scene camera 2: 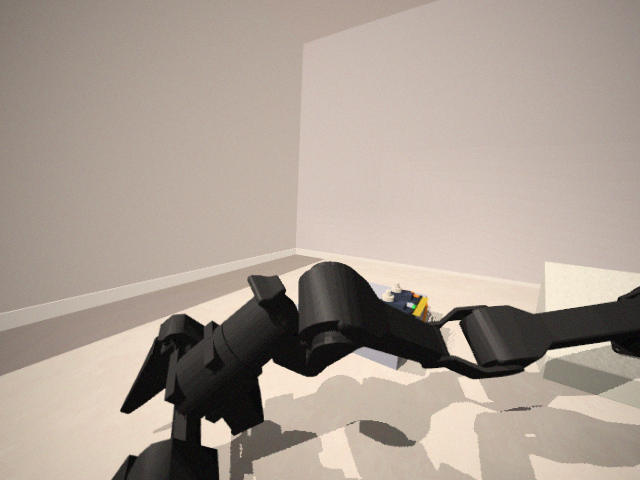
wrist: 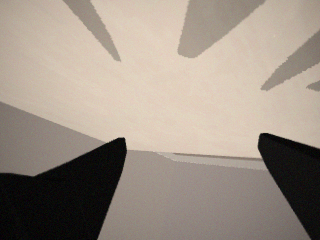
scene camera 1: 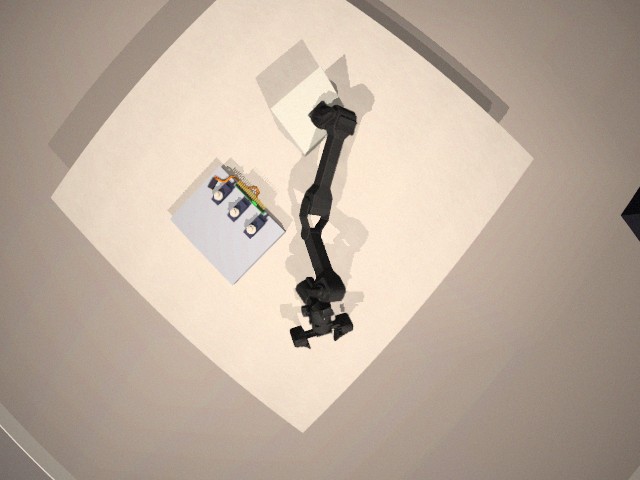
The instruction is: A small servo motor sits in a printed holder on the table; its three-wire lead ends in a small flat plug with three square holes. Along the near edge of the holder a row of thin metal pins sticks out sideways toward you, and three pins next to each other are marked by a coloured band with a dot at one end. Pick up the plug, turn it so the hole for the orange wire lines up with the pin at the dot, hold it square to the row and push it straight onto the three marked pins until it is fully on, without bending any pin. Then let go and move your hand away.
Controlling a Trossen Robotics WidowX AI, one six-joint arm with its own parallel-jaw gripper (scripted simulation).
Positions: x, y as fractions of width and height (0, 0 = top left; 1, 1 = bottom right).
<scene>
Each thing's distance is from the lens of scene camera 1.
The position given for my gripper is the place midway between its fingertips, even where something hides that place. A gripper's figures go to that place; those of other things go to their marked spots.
my gripper (scene camera 1: 0.50, 0.72): 110 cm
grey-blue holder (scene camera 1: 0.35, 0.51): 108 cm
</scene>
